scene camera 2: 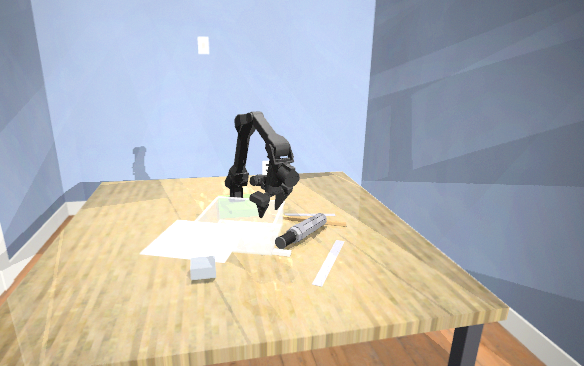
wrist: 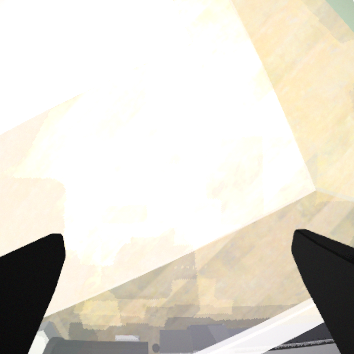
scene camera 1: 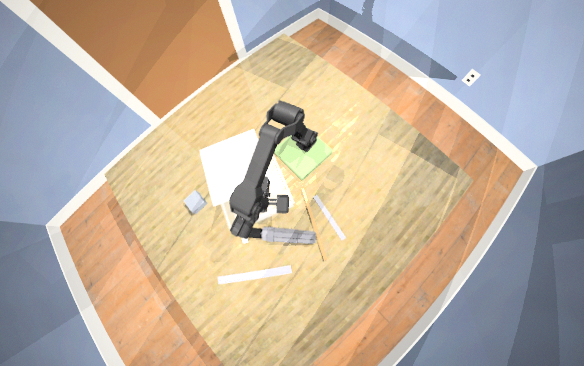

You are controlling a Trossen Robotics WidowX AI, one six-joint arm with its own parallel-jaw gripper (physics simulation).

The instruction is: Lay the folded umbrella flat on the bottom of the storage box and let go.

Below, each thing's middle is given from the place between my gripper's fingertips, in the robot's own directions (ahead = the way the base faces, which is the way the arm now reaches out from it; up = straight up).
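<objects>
My hand is 10 mm past the storage box [scene camera 2: 230, 224] and 30 mm above it. I also find that my hand is 90 mm to the left of the box.
</objects>
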